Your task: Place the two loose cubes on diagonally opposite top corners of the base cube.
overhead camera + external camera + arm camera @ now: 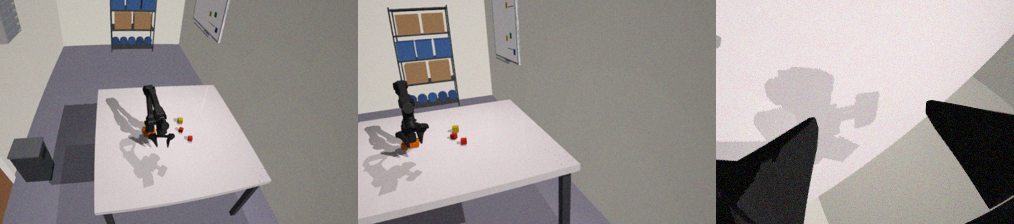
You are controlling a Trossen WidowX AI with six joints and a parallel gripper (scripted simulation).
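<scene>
Now: gripper tip 230 mm short of the red cube, 220 mm to the right of it and 90 mm above it. Round my gripper tip: yellow base cube 330 mm to the left, 250 mm ahead, 80 mm below.
</scene>
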